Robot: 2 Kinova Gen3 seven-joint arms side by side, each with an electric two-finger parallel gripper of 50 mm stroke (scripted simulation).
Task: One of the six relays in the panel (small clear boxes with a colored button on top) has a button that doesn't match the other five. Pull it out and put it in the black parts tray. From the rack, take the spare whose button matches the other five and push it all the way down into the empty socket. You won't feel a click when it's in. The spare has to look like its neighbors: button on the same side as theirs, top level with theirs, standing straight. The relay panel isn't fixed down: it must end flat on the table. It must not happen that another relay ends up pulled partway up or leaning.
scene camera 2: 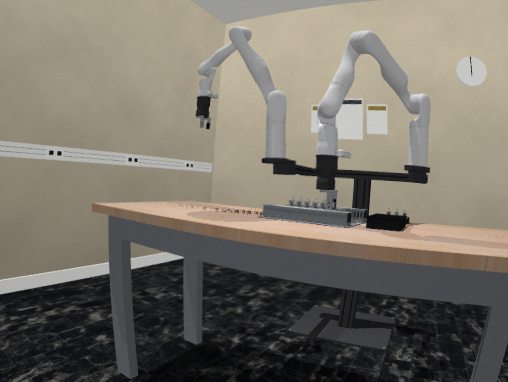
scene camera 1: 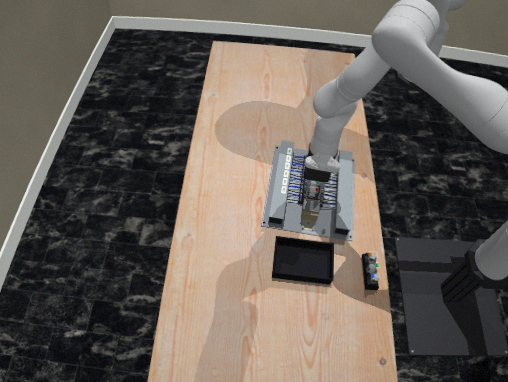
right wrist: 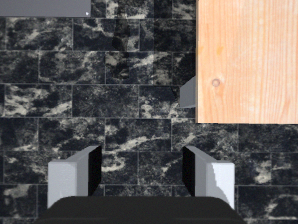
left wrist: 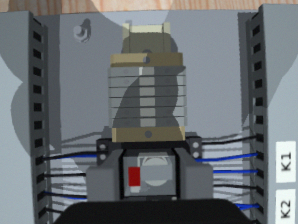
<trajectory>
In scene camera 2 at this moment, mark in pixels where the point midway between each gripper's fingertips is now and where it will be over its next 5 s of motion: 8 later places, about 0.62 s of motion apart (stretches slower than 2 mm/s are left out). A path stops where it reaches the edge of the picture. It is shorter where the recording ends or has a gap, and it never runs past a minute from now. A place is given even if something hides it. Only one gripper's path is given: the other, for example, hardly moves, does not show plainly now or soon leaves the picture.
My left gripper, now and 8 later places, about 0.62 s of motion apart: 331, 209; 331, 206; 331, 204; 331, 202; 332, 190; 333, 180; 332, 181; 332, 183; 332, 184
</trajectory>
